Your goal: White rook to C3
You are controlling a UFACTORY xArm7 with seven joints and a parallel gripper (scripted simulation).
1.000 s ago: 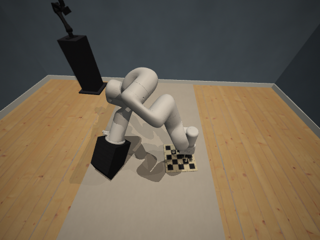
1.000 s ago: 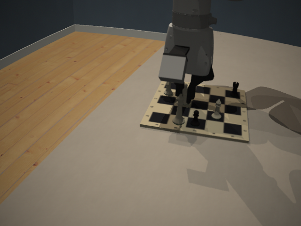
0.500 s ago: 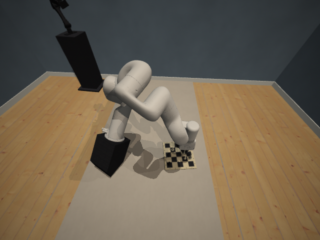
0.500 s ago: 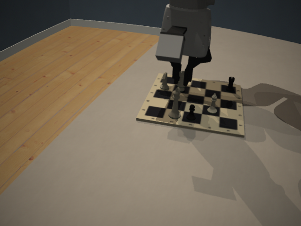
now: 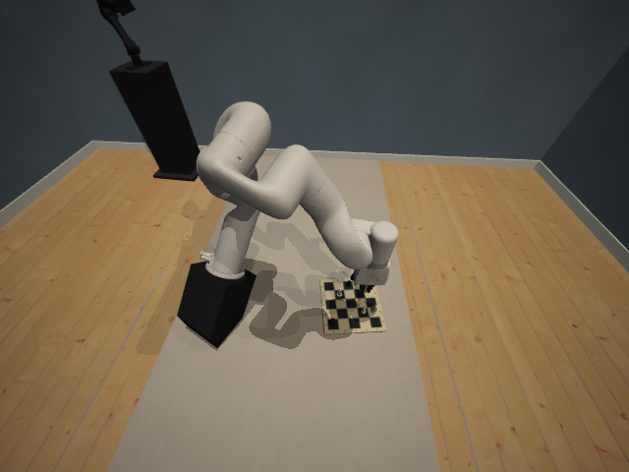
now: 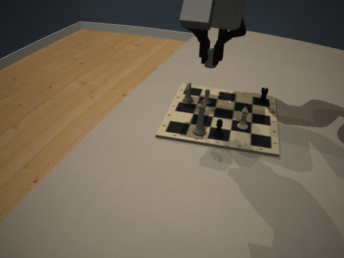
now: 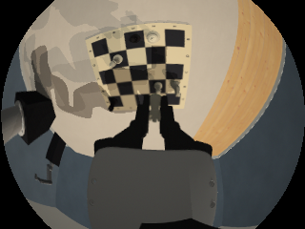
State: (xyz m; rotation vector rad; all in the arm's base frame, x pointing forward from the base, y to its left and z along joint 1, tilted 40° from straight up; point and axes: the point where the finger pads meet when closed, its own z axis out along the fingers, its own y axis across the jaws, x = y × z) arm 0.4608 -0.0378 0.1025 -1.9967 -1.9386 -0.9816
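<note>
Now: hand 13 cm above the chessboard, 4 cm past it and 1 cm to the left of it. Round my hand: white rook (1 cm below); then tall white piece (9 cm below, 8 cm to the left, 1 cm behind); then white pawn (11 cm below, 3 cm to the right, 1 cm ahead).
</note>
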